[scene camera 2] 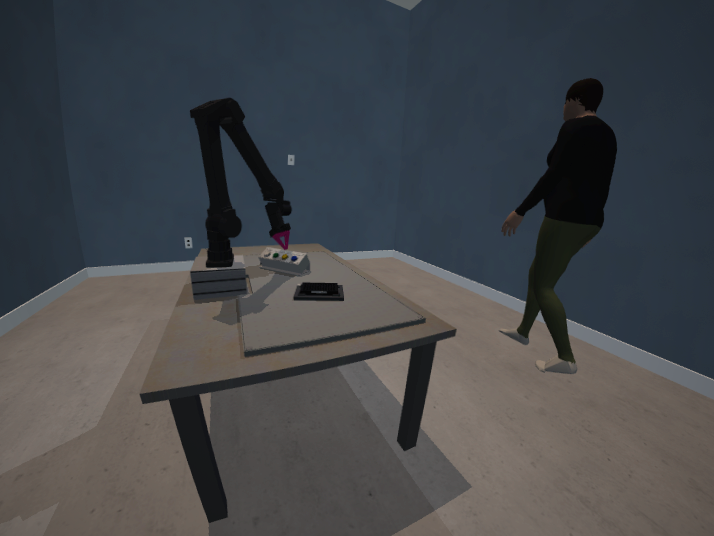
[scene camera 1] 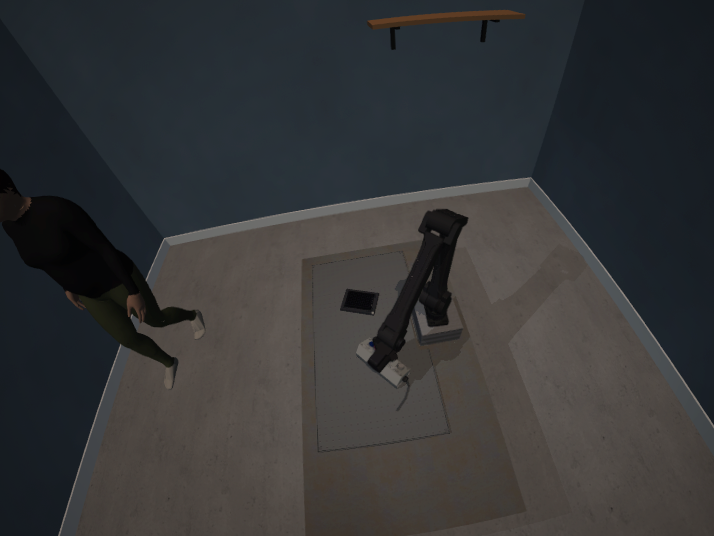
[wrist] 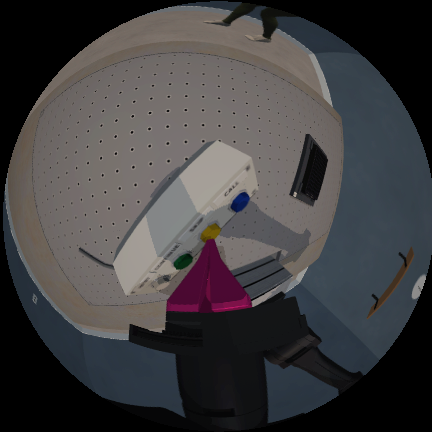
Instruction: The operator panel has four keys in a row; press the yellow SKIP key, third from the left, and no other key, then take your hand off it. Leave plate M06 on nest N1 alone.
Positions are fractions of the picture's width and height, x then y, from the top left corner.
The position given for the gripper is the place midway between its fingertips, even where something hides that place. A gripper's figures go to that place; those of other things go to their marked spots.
Labels:
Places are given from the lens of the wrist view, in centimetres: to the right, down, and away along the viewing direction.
gripper (wrist: 0.49, 0.56): -1, 3, 14
black tray (wrist: 0.72, 0.42): 22, -9, 28
white button box (wrist: 0.46, 0.45): -2, -2, 14
The marked spots on the white button box and the black tray are 28 cm apart.

